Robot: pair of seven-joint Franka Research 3 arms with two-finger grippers.
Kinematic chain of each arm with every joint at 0, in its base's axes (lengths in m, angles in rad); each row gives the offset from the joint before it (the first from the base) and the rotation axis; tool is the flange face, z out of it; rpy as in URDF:
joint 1: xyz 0 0 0.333 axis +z
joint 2: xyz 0 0 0 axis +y
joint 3: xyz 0 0 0.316 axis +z
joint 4: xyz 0.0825 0 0 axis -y
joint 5: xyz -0.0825 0 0.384 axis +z
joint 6: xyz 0 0 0 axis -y
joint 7: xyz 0.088 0 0 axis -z
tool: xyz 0 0 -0.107 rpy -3.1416 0 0
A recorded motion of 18 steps. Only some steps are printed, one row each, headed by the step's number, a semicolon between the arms.
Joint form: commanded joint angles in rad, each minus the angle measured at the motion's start. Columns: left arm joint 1, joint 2, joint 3, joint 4, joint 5, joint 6, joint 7; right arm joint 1, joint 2, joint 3, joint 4, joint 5, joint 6, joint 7.
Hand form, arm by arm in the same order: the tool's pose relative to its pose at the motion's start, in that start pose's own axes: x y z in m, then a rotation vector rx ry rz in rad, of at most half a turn. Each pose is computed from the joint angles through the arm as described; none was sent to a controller.
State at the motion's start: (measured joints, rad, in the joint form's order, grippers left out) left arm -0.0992 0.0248 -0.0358 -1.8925 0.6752 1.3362 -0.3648; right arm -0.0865 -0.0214 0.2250 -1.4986 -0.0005 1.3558 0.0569
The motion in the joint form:
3: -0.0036 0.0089 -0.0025 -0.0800 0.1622 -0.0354 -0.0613; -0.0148 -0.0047 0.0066 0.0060 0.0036 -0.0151 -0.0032
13: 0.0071 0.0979 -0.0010 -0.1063 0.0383 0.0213 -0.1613; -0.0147 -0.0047 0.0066 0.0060 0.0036 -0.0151 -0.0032
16: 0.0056 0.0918 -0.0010 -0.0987 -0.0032 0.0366 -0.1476; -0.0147 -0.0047 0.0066 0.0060 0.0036 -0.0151 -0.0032
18: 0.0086 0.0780 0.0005 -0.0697 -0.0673 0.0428 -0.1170; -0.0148 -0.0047 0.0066 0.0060 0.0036 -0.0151 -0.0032
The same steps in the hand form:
3: 0.0014 0.0070 0.0287 0.1987 -0.0212 -0.0388; -0.0035 0.0037 -0.0035 0.0031 -0.0048 0.0043
13: 0.0186 0.0597 0.0640 0.1133 -0.0990 -0.0439; -0.0035 0.0036 -0.0035 0.0030 -0.0048 0.0042
16: 0.0174 0.0614 0.0581 0.0637 -0.0961 -0.0319; -0.0035 0.0036 -0.0035 0.0030 -0.0048 0.0042
18: 0.0155 0.0546 0.0447 -0.0167 -0.0952 -0.0208; -0.0035 0.0037 -0.0035 0.0031 -0.0048 0.0043

